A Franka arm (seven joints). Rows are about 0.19 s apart.
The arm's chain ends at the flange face. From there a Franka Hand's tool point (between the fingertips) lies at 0.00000 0.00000 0.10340 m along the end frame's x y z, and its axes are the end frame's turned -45 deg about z.
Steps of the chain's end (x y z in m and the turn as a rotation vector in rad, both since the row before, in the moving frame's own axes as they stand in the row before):
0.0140 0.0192 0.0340 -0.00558 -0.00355 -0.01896
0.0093 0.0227 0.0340 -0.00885 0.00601 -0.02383
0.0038 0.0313 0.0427 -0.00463 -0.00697 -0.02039
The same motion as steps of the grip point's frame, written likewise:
-0.0043 0.0236 0.0340 -0.00144 -0.00646 -0.01896
-0.0097 0.0237 0.0340 -0.01051 -0.00201 -0.02383
-0.0203 0.0247 0.0427 0.00165 -0.00820 -0.02039

